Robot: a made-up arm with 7 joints.
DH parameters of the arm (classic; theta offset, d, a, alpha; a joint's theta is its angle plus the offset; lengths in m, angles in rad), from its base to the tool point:
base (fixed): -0.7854 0 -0.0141 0
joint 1: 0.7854 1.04 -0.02 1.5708
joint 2: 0 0.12 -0.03 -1.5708
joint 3: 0 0.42 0.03 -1.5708
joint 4: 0 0.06 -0.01 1.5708
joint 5: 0 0.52 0.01 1.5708
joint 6: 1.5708 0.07 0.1 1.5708
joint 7: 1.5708 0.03 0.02 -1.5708
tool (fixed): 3.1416 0.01 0 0
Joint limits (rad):
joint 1: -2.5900..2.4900
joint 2: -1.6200..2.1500
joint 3: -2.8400..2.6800
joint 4: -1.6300..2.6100
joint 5: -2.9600..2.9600
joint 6: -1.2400..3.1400
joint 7: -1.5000..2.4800
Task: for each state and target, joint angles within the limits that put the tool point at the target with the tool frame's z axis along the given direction. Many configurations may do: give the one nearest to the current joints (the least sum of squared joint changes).
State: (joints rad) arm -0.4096 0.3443 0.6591 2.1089 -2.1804 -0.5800 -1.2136
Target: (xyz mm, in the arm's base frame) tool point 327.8 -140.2 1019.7 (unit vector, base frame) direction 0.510 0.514 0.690
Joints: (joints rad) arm -0.6330 0.0228 0.4056 2.5951 -2.0597 -0.5062 -1.1193
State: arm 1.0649 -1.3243 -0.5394 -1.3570 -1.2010 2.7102 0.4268
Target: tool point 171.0 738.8 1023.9 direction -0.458 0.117 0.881
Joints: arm 0.8996 -1.5720 -1.2481 -0.8767 -2.0204 1.9997 -0.2297
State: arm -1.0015 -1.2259 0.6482 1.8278 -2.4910 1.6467 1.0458
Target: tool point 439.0 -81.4 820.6 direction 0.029 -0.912 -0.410
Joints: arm -0.9054 -1.1692 0.5543 1.8116 -2.8684 1.7637 0.6759
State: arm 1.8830 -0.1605 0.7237 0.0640 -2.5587 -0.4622 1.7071
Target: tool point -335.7 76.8 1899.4 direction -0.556 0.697 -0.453
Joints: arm 2.1775 -0.1502 1.0226 0.8226 -2.3737 -0.5276 1.7864
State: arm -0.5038 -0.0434 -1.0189 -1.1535 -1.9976 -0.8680 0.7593
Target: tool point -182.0 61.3 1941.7 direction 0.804 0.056 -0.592
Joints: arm -0.1836 -0.2359 -0.4474 -0.5729 -1.6506 -0.6933 0.3536
